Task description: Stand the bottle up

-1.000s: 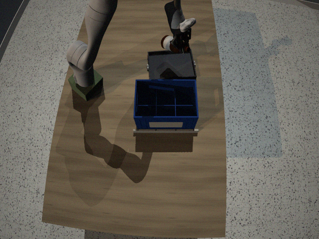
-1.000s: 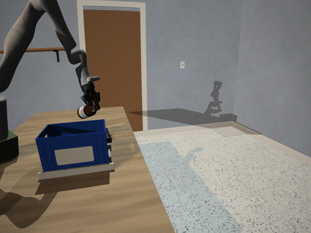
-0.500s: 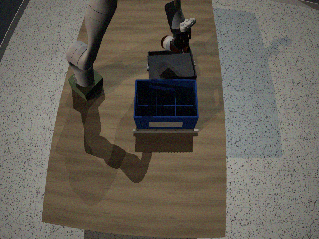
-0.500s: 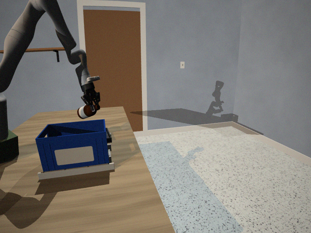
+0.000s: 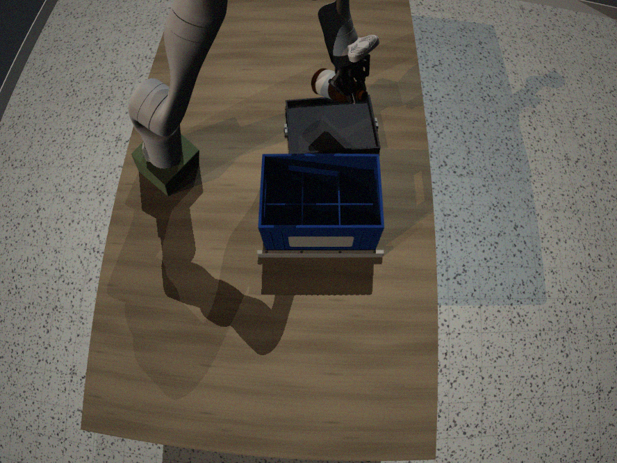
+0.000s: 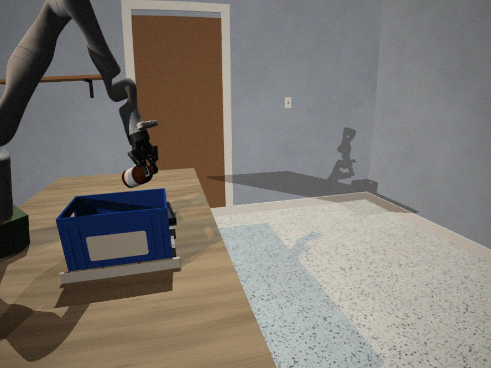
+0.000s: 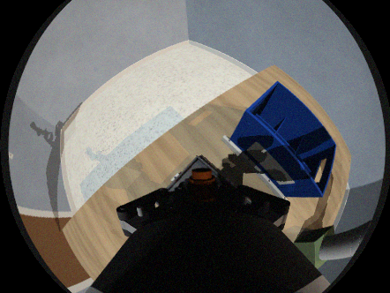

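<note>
The brown bottle lies 4 cm behind my hand, 3 cm to the left of it and 2 cm below it. From my hand the other things lie so: tray 19 cm below, 6 cm behind, 3 cm to the left; then blue crate 26 cm to the right, 12 cm below, 9 cm behind.
</note>
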